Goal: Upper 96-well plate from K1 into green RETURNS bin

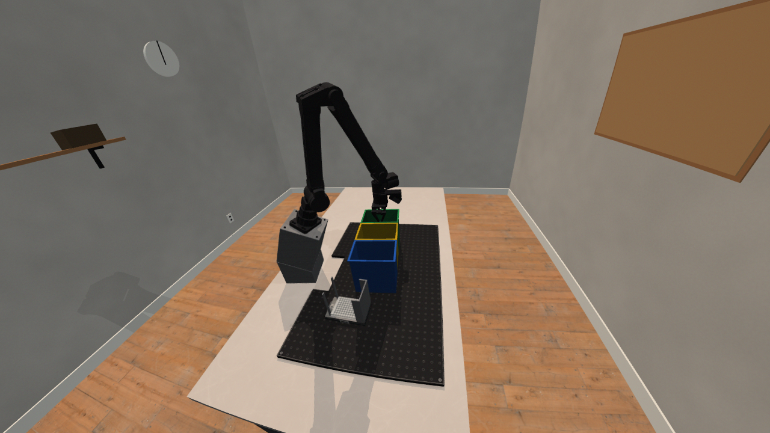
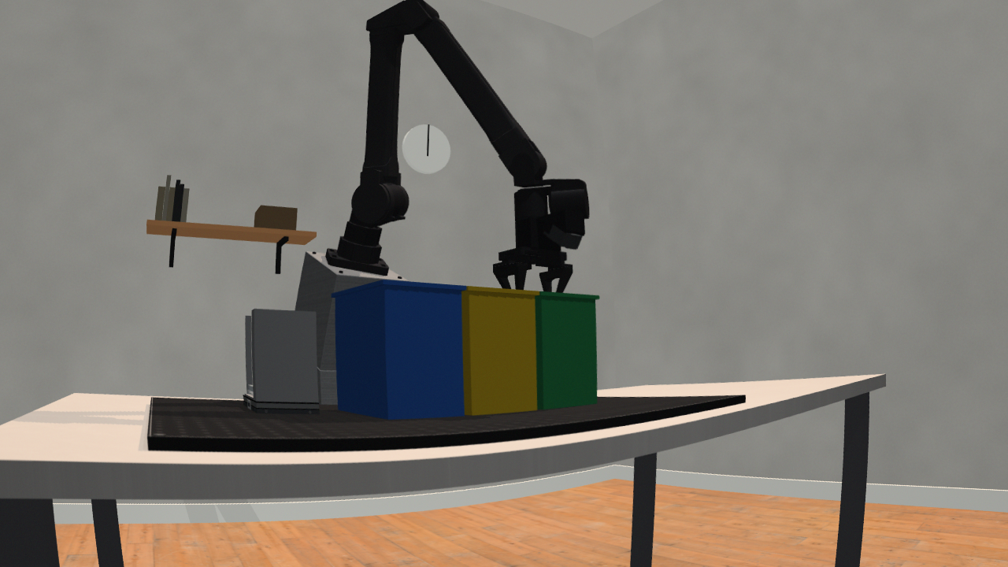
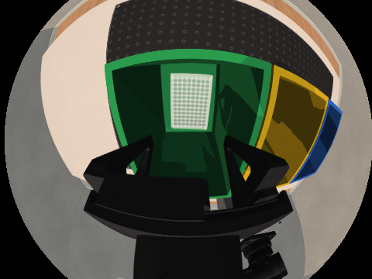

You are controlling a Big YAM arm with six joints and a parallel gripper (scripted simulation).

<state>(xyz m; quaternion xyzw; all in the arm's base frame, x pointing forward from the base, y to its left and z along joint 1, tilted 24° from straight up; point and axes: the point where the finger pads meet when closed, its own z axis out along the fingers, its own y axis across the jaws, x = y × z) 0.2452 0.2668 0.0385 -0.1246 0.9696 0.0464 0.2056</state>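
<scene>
Now: hand 8 cm above the green bin. From my hand the other things lie so: grey rack wall 42 cm to the right, 11 cm ahead, 8 cm below; yellow bin 13 cm to the right, 8 cm below, 4 cm ahead; blue bin 25 cm to the right, 8 cm below, 7 cm ahead.
</scene>
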